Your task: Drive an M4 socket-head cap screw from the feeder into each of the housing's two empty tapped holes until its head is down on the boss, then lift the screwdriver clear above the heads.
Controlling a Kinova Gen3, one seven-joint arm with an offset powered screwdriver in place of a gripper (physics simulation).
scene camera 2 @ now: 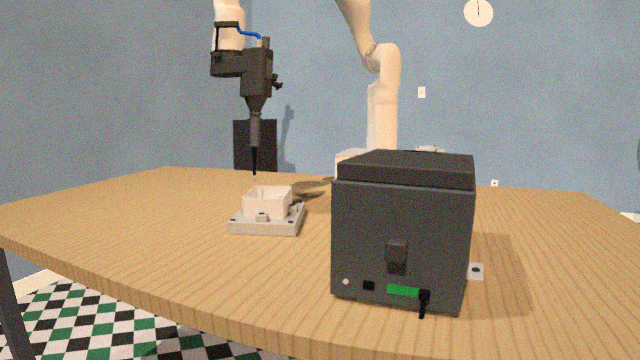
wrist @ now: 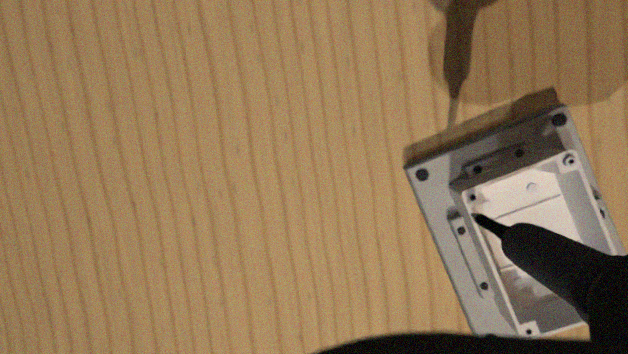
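The dark screwdriver [scene camera 2: 254, 174] [wrist: 476, 217] points down above the housing's back left corner in scene camera 2. A small pale piece, seemingly a screw [scene camera 2: 255, 179], shows at its bit tip, apart from the rim; it is hard to make out in the wrist view. The white open-topped housing [scene camera 2: 266, 204] sits in a grey fixture [scene camera 2: 262, 229] [wrist: 435, 200]. In the wrist view, the corner hole [wrist: 472, 197] beside the tip is dark and open. Another corner hole [wrist: 529, 331] is dark. The upper right boss [wrist: 569, 161] shows a ringed dark centre, seemingly a screw head. The fourth corner is hidden.
A large dark box [scene camera 2: 400, 225], likely the feeder, stands at the front right of the wooden table [scene camera 2: 165, 240] [wrist: 200, 175]. A small pale bracket [scene camera 2: 475, 271] shows beside it. The arm's base [scene camera 2: 350, 156] is behind. Clamp blocks [scene camera 2: 261, 217] [wrist: 472, 260] stand beside the housing.
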